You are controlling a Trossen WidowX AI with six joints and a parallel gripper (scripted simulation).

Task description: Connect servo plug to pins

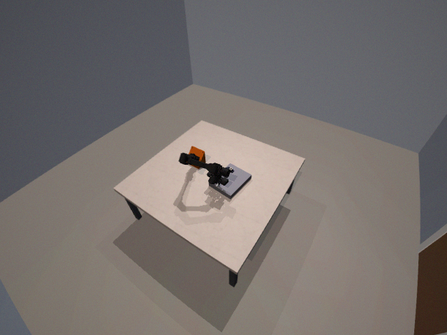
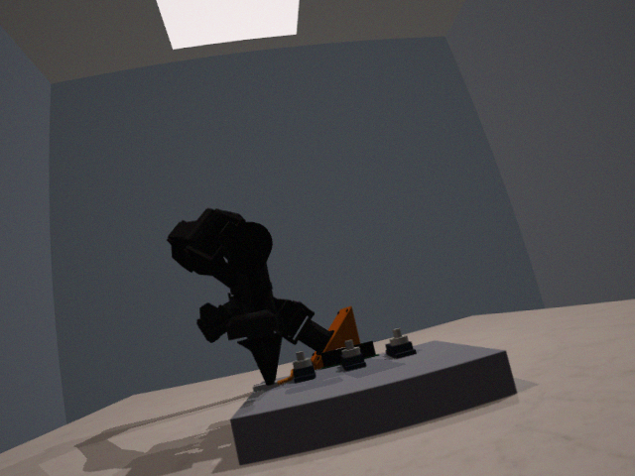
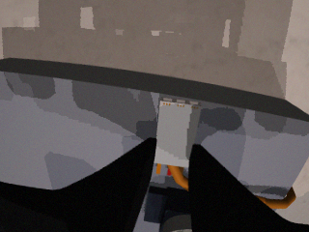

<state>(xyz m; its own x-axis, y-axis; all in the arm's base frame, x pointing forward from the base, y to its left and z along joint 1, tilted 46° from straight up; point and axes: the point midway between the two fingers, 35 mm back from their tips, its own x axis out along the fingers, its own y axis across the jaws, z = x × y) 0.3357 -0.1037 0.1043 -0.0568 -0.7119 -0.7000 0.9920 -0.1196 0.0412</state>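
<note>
Right now my gripper tip is 110 mm to the right of the grey printed holder, 90 mm short of it and 30 mm above it.
</note>
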